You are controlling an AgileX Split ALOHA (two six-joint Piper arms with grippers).
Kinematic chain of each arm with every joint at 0, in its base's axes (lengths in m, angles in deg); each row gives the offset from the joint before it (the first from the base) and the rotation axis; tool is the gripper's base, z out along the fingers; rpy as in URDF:
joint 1: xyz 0 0 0.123 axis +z
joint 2: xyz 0 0 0 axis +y
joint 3: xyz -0.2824 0 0.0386 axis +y
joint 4: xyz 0.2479 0 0.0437 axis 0.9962 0 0.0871
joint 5: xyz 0 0 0 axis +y
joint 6: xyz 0.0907 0 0.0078 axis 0.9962 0 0.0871
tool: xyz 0 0 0 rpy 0 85 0
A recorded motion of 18 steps. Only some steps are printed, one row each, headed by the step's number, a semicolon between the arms.
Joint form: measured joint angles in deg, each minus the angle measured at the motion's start. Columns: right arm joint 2, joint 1, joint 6, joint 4, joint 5, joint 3; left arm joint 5, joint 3, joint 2, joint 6, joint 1, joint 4.
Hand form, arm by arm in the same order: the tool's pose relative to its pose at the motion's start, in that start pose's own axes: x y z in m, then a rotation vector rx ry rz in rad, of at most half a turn. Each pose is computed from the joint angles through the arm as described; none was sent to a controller.
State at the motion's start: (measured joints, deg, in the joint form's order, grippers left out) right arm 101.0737 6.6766 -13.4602 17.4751 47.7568 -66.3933; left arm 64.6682 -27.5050 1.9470 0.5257 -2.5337 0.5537
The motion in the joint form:
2: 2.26 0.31 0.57 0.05 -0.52 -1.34; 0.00 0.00 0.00 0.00 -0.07 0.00
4: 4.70 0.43 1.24 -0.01 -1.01 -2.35; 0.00 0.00 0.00 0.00 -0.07 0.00
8: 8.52 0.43 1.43 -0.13 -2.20 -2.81; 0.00 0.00 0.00 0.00 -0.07 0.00
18: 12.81 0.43 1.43 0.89 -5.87 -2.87; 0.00 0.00 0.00 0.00 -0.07 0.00
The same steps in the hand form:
2: -0.0061 -0.0005 0.0096 -0.0002 0.0078 0.0090; 0.0000 0.0000 0.0000 0.0010 0.0000 0.0007
4: -0.0102 -0.0027 0.0214 0.0018 0.0244 0.0234; 0.0000 0.0000 0.0000 0.0010 0.0000 0.0007
8: -0.0114 -0.0083 0.0436 0.0075 0.0618 0.0379; 0.0000 0.0000 0.0000 0.0010 0.0000 0.0007
18: -0.0126 -0.0146 0.0703 0.0109 0.0686 0.0663; 0.0000 0.0000 0.0000 0.0010 0.0000 0.0007

